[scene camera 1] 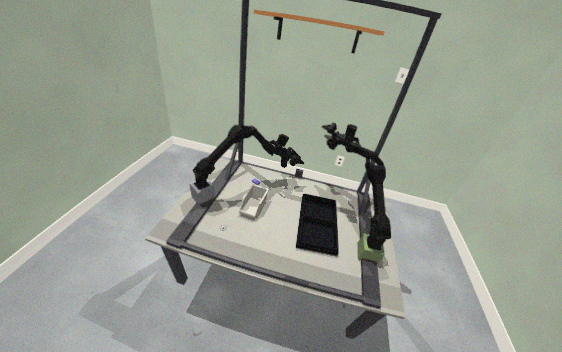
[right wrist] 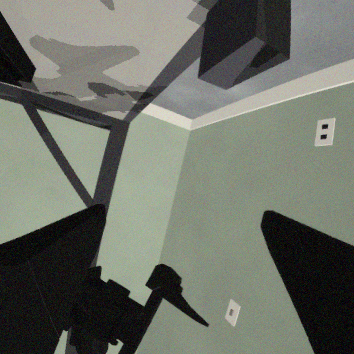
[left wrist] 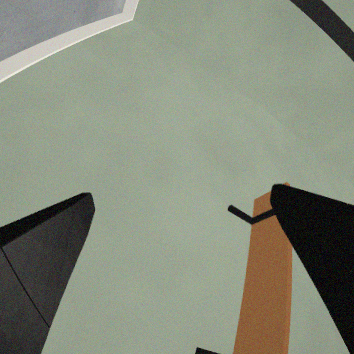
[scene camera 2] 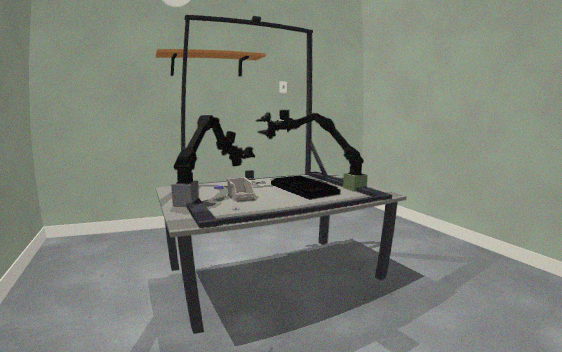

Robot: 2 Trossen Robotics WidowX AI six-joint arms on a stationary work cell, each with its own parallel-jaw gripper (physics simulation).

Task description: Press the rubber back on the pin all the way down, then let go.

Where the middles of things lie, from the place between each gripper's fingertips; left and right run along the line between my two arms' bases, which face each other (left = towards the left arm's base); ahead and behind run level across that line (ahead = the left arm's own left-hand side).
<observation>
I see my left gripper 46 cm short of the black tray (scene camera 1: pixel 317 231), 12 cm to the right of it and 31 cm above it.
I see my right gripper 35 cm short of the black tray, 20 cm to the right of it and 12 cm above it.
</observation>
